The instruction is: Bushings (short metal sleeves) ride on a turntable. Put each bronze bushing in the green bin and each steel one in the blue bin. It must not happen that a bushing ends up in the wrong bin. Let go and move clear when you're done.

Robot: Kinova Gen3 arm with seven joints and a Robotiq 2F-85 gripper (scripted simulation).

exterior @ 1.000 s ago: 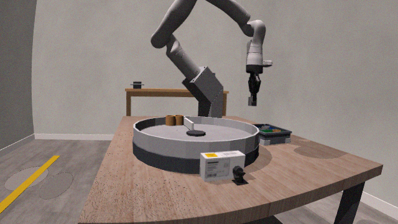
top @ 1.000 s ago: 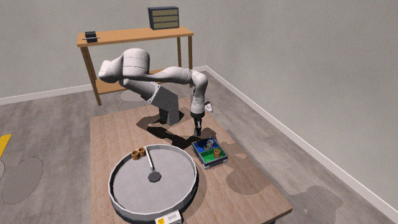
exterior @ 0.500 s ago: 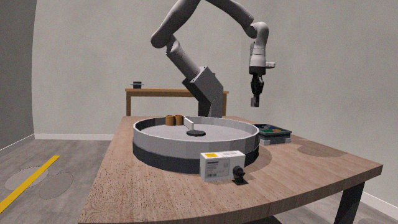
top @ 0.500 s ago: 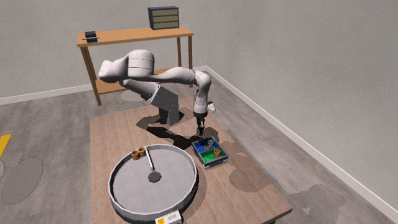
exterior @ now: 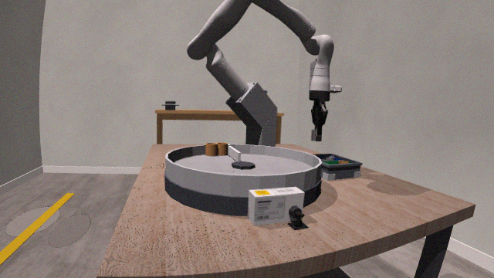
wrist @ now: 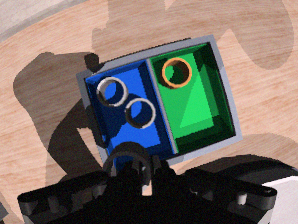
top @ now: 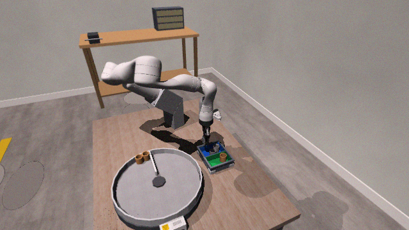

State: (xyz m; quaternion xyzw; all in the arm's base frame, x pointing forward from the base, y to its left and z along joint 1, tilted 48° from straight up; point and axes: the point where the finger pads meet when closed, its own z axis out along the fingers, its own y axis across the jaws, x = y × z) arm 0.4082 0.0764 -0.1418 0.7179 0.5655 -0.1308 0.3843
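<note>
My gripper is now 120 mm above the tray, 40 mm to the right of it and 40 mm short of it. Also, from my hand: turntable: 310 mm to the right, 90 mm below, 80 mm ahead.
</note>
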